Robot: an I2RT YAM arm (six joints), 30 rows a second.
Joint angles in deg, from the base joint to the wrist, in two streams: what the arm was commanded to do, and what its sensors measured. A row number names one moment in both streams.
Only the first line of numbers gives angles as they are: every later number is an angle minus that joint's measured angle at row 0.
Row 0, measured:
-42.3 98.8 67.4 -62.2 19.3 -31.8
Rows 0 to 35, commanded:
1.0 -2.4 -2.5 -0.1 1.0 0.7
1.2 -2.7 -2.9 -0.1 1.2 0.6
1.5 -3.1 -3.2 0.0 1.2 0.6
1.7 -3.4 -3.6 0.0 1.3 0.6
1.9 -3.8 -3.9 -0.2 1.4 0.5
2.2 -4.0 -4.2 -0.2 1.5 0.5
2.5 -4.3 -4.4 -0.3 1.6 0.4
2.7 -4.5 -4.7 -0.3 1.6 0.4
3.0 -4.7 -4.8 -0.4 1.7 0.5
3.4 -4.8 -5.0 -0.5 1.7 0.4
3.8 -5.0 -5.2 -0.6 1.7 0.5
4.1 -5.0 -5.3 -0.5 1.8 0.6
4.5 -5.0 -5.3 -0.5 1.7 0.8
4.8 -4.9 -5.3 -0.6 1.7 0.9
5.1 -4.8 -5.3 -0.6 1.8 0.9
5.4 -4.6 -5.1 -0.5 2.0 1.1
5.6 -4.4 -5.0 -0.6 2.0 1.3
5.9 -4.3 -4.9 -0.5 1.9 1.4
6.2 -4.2 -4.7 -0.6 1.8 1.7
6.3 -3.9 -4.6 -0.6 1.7 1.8
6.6 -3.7 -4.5 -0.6 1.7 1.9
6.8 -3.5 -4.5 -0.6 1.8 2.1
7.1 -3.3 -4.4 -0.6 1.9 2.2
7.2 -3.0 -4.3 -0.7 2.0 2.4
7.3 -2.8 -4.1 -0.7 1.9 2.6
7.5 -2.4 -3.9 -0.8 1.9 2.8
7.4 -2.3 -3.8 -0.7 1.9 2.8
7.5 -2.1 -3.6 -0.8 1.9 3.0
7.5 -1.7 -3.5 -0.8 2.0 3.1
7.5 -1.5 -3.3 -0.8 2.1 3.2
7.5 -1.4 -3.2 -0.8 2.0 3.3
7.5 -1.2 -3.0 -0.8 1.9 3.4
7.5 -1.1 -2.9 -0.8 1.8 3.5
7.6 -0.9 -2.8 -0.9 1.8 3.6
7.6 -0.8 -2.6 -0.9 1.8 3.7
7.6 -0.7 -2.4 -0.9 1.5 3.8
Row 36, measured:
7.1 -1.1 -3.6 -0.2 1.2 2.5
